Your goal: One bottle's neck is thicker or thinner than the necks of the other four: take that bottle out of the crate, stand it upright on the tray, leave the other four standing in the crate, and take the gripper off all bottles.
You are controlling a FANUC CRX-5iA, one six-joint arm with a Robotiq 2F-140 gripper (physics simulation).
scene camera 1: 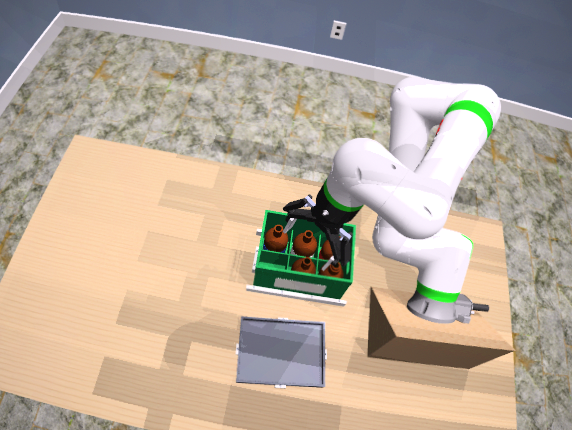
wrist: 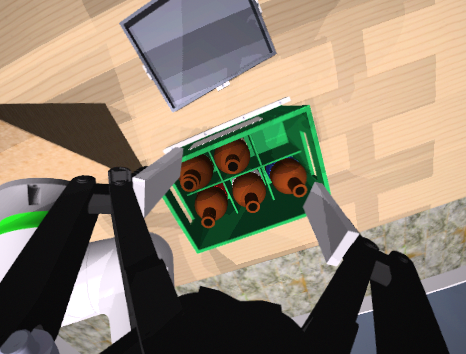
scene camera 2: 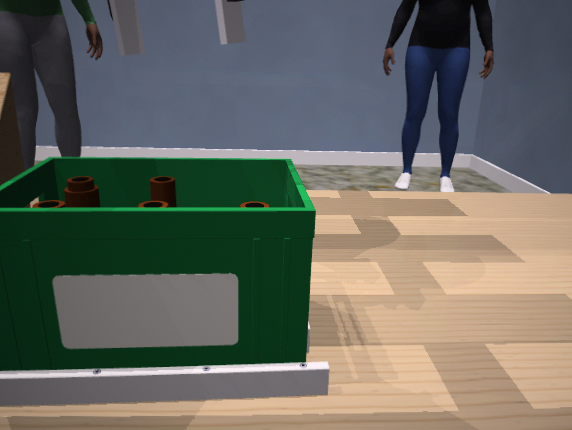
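Pixels of known places: gripper, between the fingertips: [scene camera 1: 306,247] [wrist: 245,178] [scene camera 2: 179,49]; arm's base, origin of its link: [scene camera 1: 431,312] [wrist: 46,194].
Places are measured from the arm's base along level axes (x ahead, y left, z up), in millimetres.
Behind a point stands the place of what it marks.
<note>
The green crate [scene camera 1: 345,288] @[x 265, y -37, z 5 mm] [scene camera 2: 280,225] @[x 499, y -227, z 44 mm] [wrist: 255,237] @[x 374, y -224, z 57 mm] holds five upright brown bottles. One bottle [scene camera 1: 335,273] @[x 301, y -71, z 24 mm] [scene camera 2: 82,196] @[x 309, y -104, z 31 mm] [wrist: 190,182] @[x 309, y -85, z 45 mm], at the base-side end of the tray-side row, has a thicker neck with a narrower lip. The other bottle [scene camera 1: 303,266] @[x 395, y -78, z 26 mm] [scene camera 2: 163,192] @[x 390, y -101, z 34 mm] [wrist: 233,156] @[x 395, y -76, z 27 mm] in that row and the three bottles [scene camera 1: 276,241] @[x 481, y -155, z 5 mm] [scene camera 1: 305,245] @[x 393, y -155, z 7 mm] [scene camera 1: 327,250] @[x 324, y -154, z -2 mm] of the far row have plain necks. My gripper [scene camera 1: 308,246] @[x 409, y -64, z 176 mm] [scene camera 2: 181,48] @[x 409, y -64, z 176 mm] [wrist: 245,178] @[x 409, y -64, z 176 mm] is open and empty above the crate, its fingers apart over the bottles. The grey tray [scene camera 1: 265,355] @[x 464, y 160, z -112 mm] [wrist: 200,55] @[x 406, y 120, z -113 mm] holds no bottle.
One crate compartment [scene camera 1: 274,259] @[x 477, y -131, z -73 mm] [wrist: 272,137] @[x 489, y -105, z -110 mm], in the tray-side row away from the base, is empty. A white rail [scene camera 1: 300,295] @[x 383, y -31, z -88 mm] [wrist: 227,125] @[x 401, y -34, z -88 mm] runs along the crate's tray side. The robot's wooden base block [scene camera 1: 430,350] @[x 27, y 128, z 47 mm] stands right of the tray and crate in scene camera 1.
</note>
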